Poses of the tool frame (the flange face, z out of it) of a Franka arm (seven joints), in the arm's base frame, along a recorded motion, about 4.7 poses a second.
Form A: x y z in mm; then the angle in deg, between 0 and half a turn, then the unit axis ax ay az.
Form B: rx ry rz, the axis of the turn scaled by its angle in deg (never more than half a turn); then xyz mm. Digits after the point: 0 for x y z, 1 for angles.
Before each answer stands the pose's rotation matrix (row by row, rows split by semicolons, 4 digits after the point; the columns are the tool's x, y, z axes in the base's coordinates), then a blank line. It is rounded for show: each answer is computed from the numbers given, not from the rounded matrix.
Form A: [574, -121, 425, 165.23, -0.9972, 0.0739, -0.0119]
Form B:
0.9890 -0.1419 0.0422; -0.1480 -0.9562 0.2525; 0.0045 -0.2560 -0.9667

[-164.8, 12.2, -2.0, 574, -121, 425]
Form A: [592, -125, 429, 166.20, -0.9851, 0.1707, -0.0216]
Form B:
0.9416 -0.3263 0.0827; -0.3366 -0.9137 0.2277; 0.0012 -0.2422 -0.9702

[-163.7, 28.4, -3.6, 592, -125, 429]
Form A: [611, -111, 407, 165.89, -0.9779, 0.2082, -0.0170]
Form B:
0.9140 -0.3969 0.0835; -0.4052 -0.8844 0.2314; -0.0180 -0.2454 -0.9693

[-162.2, 34.5, -2.8, 611, -111, 407]
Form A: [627, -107, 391, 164.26, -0.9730, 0.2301, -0.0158]
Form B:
0.8956 -0.4351 0.0926; -0.4437 -0.8586 0.2568; -0.0322 -0.2711 -0.9620

[-159.8, 37.8, -2.6, 627, -107, 391]
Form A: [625, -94, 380, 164.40, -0.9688, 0.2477, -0.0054]
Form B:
0.8795 -0.4697 0.0769; -0.4726 -0.8427 0.2579; -0.0563 -0.2632 -0.9631

[-159.3, 40.7, -0.9, 625, -94, 380]
